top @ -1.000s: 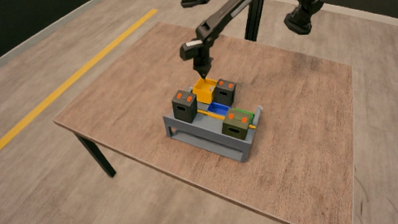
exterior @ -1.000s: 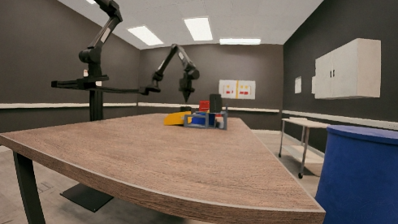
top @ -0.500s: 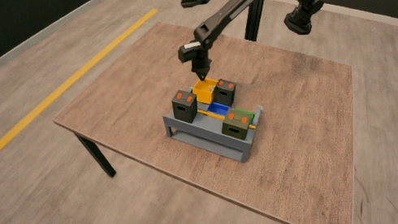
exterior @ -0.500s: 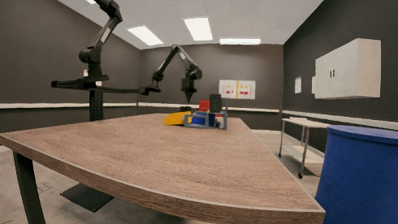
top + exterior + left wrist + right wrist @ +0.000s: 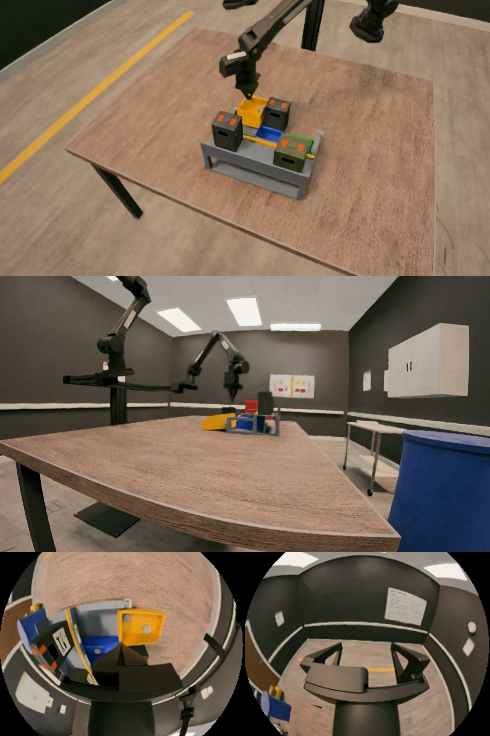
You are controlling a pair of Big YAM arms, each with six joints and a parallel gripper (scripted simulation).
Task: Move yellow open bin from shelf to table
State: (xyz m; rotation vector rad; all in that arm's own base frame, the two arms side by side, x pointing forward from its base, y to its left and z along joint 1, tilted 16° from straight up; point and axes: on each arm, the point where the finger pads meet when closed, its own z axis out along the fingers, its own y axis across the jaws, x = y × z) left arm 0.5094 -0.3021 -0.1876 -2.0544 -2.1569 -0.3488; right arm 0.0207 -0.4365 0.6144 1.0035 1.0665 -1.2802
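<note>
The yellow open bin lies 8 cm behind my left hand, 1 cm to the right of it and 12 cm below it. Round my left hand: grey shelf (11 cm ahead, 12 cm to the left, 10 cm below); dark lidded bin (6 cm behind, 10 cm to the left, 10 cm below).
</note>
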